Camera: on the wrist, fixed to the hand. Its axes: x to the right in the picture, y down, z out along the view.
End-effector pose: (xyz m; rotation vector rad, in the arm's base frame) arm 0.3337 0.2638 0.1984 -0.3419 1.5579 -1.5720
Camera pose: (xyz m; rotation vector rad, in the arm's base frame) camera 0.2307 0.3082 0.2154 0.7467 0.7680 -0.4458
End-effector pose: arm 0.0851 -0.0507 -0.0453 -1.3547 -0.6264 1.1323
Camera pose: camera 0.1952 -0.0674 -0.0235 -1.2458 0.7163 2.5073
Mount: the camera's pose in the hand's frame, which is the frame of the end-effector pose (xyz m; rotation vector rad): 0.0216 -0.0472 -0.1009 0.3852 -0.2556 1.5901
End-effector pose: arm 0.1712 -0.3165 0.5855 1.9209 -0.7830 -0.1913
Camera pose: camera 0.2544 -0.2403 0.5977 1.0662 -2.3549 0.7411
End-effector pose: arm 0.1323 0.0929 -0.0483 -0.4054 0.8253 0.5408
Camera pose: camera 0.1142 0.0078 -0.1211 0.7921 0.8522 1.8020
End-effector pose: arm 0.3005 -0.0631 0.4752 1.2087 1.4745 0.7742
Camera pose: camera 0.1912 -0.0436 0.4516 2.6523 0.1648 1.2395
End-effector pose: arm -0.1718 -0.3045 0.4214 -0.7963 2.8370 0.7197
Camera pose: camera -0.1637 -0.3975 0.4860 1.6113 2.6414 0.2119
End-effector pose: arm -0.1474 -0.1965 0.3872 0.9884 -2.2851 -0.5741
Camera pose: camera -0.0694 -0.2583 0.4417 -0.9290 -2.5639 0.4605
